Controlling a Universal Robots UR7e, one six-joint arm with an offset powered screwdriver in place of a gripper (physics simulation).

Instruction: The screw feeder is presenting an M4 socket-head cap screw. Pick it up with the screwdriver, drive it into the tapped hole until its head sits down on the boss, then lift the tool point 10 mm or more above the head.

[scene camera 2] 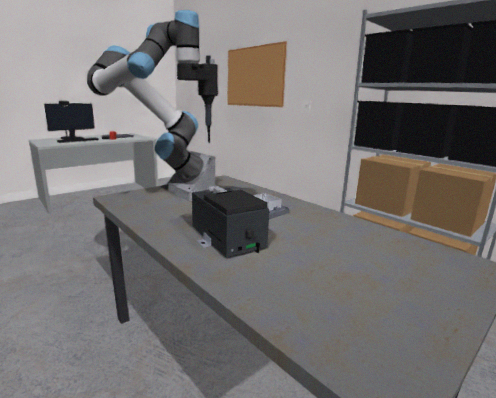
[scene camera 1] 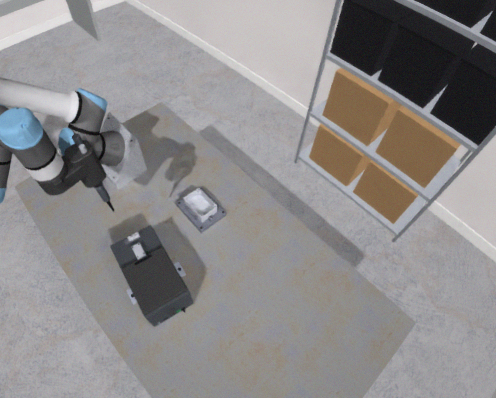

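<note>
My screwdriver (scene camera 1: 113, 209) (scene camera 2: 209, 141) hangs with its bit pointing straight down, high above the table in the scene camera 2 view. Whether a screw is on the bit is too small to tell. The dark box-shaped screw feeder (scene camera 1: 156, 281) (scene camera 2: 247, 227) stands on the table, with light metal parts (scene camera 1: 139, 251) at its end nearest the arm. No screw can be made out there. A white open-topped housing (scene camera 1: 200, 202) (scene camera 2: 269, 201) sits on a grey base plate (scene camera 1: 215, 218) (scene camera 2: 280, 212) beside the feeder. The tapped hole and boss are too small to make out. The bit is apart from both.
The arm's light grey mount (scene camera 1: 131, 162) (scene camera 2: 210, 167) stands at the end of the table (scene camera 1: 280, 320) (scene camera 2: 350, 280). A shelf rack (scene camera 1: 305, 131) (scene camera 2: 353, 130) with black bins and brown boxes stands beyond one side. A desk (scene camera 2: 90, 156) with a monitor (scene camera 2: 70, 117) stands behind the arm.
</note>
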